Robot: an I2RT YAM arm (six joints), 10 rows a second.
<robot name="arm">
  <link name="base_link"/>
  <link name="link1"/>
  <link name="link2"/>
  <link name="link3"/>
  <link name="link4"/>
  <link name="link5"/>
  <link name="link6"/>
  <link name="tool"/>
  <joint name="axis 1" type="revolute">
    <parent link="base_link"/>
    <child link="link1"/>
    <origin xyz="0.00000 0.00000 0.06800" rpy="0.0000 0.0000 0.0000"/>
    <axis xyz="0 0 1"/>
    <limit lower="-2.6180" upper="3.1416"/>
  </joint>
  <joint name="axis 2" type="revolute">
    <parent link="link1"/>
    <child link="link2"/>
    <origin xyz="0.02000 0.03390 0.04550" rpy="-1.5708 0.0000 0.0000"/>
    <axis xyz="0 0 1"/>
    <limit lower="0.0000" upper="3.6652"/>
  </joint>
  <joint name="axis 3" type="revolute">
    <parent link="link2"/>
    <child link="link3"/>
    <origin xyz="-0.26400 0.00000 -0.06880" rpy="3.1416 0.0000 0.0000"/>
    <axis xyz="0 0 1"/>
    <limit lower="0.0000" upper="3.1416"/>
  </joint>
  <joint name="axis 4" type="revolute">
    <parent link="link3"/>
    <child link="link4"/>
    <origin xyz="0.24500 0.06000 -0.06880" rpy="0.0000 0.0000 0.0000"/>
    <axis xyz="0 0 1"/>
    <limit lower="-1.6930" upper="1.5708"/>
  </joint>
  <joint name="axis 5" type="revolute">
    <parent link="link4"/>
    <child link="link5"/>
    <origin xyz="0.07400 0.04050 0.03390" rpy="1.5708 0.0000 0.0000"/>
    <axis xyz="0 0 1"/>
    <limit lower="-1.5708" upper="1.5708"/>
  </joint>
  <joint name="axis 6" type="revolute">
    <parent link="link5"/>
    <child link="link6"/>
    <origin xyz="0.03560 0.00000 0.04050" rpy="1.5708 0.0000 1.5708"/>
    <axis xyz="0 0 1"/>
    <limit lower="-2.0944" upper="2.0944"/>
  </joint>
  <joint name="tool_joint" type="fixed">
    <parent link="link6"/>
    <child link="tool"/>
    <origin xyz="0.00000 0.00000 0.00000" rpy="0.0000 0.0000 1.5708"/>
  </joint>
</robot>
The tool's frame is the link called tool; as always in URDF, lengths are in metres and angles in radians.
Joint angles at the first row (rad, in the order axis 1, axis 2, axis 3, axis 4, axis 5, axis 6):
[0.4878 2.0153 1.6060 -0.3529 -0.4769 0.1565]
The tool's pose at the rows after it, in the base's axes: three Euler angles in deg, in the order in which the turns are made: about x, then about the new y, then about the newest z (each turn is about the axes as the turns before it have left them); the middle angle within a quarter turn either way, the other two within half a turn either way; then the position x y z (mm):
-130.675, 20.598, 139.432, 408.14, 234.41, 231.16
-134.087, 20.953, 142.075, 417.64, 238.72, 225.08
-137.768, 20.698, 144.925, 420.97, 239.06, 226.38
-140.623, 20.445, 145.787, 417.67, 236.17, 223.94
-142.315, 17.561, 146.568, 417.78, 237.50, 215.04
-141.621, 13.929, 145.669, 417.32, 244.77, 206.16
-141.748, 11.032, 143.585, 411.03, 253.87, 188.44
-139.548, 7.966, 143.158, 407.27, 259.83, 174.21
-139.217, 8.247, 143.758, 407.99, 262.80, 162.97
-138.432, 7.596, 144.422, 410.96, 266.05, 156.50
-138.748, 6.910, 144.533, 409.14, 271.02, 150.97
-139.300, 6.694, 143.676, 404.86, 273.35, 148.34
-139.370, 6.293, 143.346, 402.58, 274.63, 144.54
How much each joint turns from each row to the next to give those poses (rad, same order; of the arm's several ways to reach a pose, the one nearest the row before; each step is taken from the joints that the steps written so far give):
[-0.0015 0.0493 0.0505 0.0016 -0.0047 -0.0016]
[0.0015 0.0537 0.0721 -0.0596 0.0427 0.0076]
[0.0000 0.0247 0.0599 -0.0860 0.0385 0.0063]
[0.0000 -0.0061 -0.0075 -0.0368 0.0306 -0.0169]
[0.0015 0.0274 0.0228 -0.0552 -0.0120 -0.0168]
[0.0107 0.0337 0.0262 -0.0323 -0.0444 -0.0200]
[0.0215 0.0215 -0.0290 0.0153 -0.0201 -0.0353]
[0.0108 0.0185 -0.0276 0.0336 -0.0582 0.0015]
[0.0046 0.0168 -0.0201 0.0476 0.0014 0.0199]
[0.0015 0.0246 0.0138 0.0123 -0.0169 0.0153]
[0.0107 0.0139 0.0031 0.0016 0.0015 0.0047]
[0.0092 -0.0046 -0.0168 0.0061 0.0092 -0.0122]
[0.0046 0.0015 -0.0123 0.0092 -0.0015 -0.0047]

